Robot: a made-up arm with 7 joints. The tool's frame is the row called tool.
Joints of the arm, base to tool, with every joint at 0 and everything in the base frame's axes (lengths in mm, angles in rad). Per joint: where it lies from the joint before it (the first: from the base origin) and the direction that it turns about. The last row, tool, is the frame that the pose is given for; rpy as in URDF.
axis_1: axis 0 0 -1 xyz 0.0 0.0 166.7
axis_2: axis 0 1 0 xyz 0.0 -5.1 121.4
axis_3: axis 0 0 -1 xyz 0.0 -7.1 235.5
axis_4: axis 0 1 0 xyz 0.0 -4.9 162.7
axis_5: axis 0 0 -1 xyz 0.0 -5.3 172.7
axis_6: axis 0 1 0 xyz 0.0 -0.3 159.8
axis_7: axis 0 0 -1 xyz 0.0 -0.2 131.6
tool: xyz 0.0 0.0 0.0 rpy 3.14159 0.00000 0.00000
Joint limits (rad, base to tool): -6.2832..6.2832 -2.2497..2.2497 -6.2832..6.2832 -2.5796..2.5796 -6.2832..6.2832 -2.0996..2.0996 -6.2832..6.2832
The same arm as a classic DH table. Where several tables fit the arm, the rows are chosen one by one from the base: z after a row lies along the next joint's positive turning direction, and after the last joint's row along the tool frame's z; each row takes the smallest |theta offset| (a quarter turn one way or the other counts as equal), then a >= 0, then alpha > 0; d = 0 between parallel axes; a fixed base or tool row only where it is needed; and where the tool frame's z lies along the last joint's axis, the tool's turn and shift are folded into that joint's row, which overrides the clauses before.
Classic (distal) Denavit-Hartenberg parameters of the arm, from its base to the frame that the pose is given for. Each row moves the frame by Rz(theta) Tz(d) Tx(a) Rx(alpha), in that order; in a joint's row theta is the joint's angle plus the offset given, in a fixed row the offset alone. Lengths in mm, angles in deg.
base (fixed): a 0  alpha 180  d 0  theta_offset 0
axis_1: a 0  alpha 90  d -288.1  theta_offset 0
axis_2: a 0  alpha -90  d -12.2  theta_offset 0
axis_3: a 0  alpha 90  d -398.2  theta_offset 0
axis_4: a 0  alpha -90  d -10.2  theta_offset 0
axis_5: a 0  alpha 90  d -332.5  theta_offset 0
axis_6: a 0  alpha -90  d -0.5  theta_offset 0
axis_7: a 0  alpha 0  d -131.6  theta_offset 0
Joint limits (deg, base to tool): -360..360 -128.9..128.9 -360..360 -147.8..147.8 -360..360 -120.3..120.3 -360..360

